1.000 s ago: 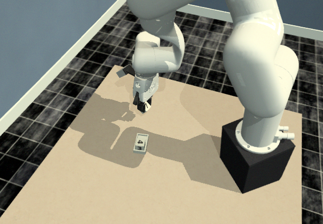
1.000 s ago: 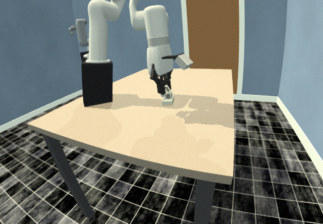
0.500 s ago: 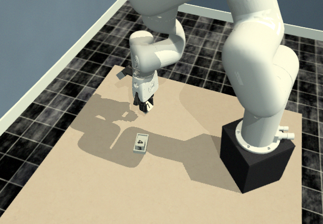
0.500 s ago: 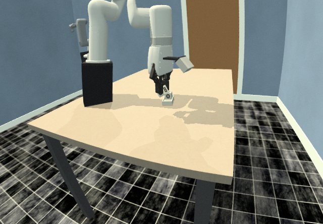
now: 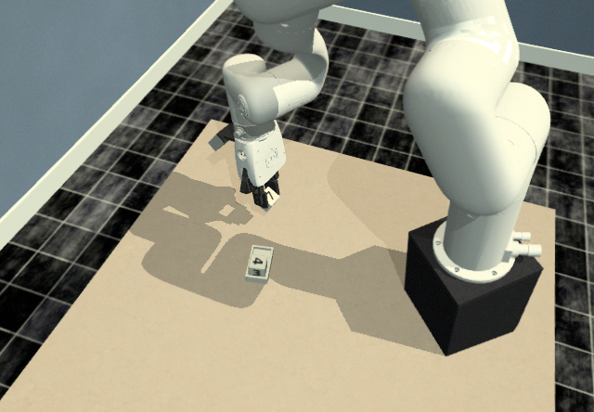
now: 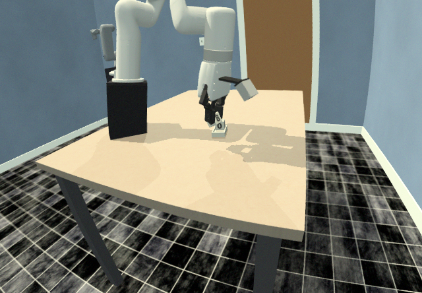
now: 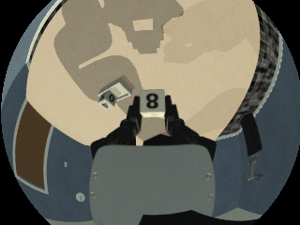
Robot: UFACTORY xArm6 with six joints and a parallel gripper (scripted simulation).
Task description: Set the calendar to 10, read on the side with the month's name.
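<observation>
Right now the tray is 10 mm behind my hand, 110 mm to the left of it and 90 mm below it. The rest, counted from my hand: white cube: 20 mm below.
</observation>
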